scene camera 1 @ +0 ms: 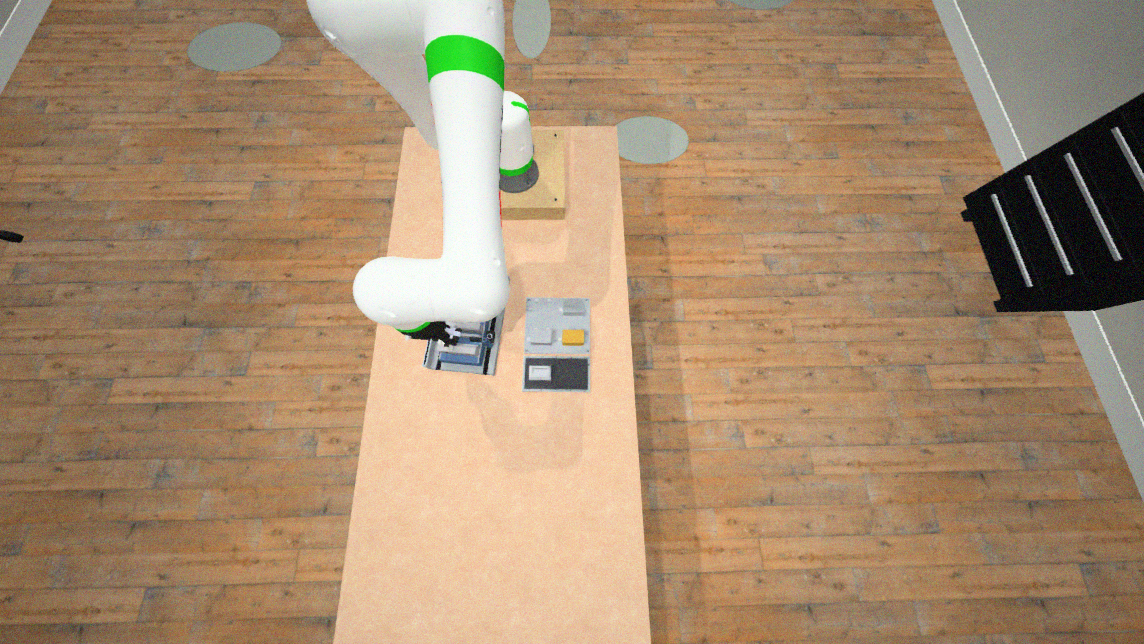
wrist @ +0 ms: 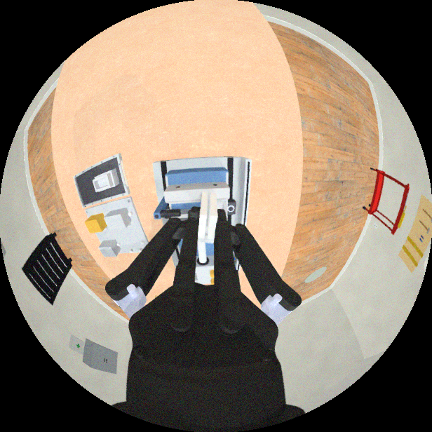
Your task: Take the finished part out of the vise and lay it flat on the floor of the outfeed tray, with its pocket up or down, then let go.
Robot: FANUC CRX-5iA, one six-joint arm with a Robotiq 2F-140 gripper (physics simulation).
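Pixels of known places: gripper, fingertip midpoint: (scene camera 1: 450, 344); arm's base, origin of the base link: (scene camera 1: 515, 174).
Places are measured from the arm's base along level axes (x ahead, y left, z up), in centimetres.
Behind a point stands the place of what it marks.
Note:
My gripper (wrist: 208, 200) is shut on the finished part, directly above the vise (scene camera 1: 460, 357) @(x 58.9, y -11.0, z -0.3 cm) (wrist: 196, 176). The part is thin between the pale finger pads and mostly hidden by them, so its pocket does not show. The blue and light-grey vise stands near the left side of the table; the wrist view shows its jaws in front of and beneath the fingertips. In scene camera 1 the arm covers much of the gripper and vise. The outfeed tray (scene camera 1: 569, 375) @(x 62.4, y 18.6, z -5.8 cm) (wrist: 86, 186) has a dark floor and pale rim. A pale pocketed block (scene camera 1: 539, 372) @(x 62.0, y 10.3, z -3.6 cm) (wrist: 105, 181) lies in it.
A light-grey plate (scene camera 1: 556, 320) @(x 46.3, y 14.4, z -5.5 cm) (wrist: 135, 231) adjoins the outfeed tray and carries an orange block (scene camera 1: 573, 336) @(x 51.9, y 19.5, z -2.0 cm) (wrist: 96, 223) and grey blocks (scene camera 1: 541, 336) @(x 52.2, y 10.5, z -1.9 cm) (wrist: 117, 216). The vise handle (wrist: 167, 213) sticks out toward the plate. The robot's wooden base board (scene camera 1: 549, 180) @(x 2.2, y 10.9, z 0.1 cm) is at the table's far end.

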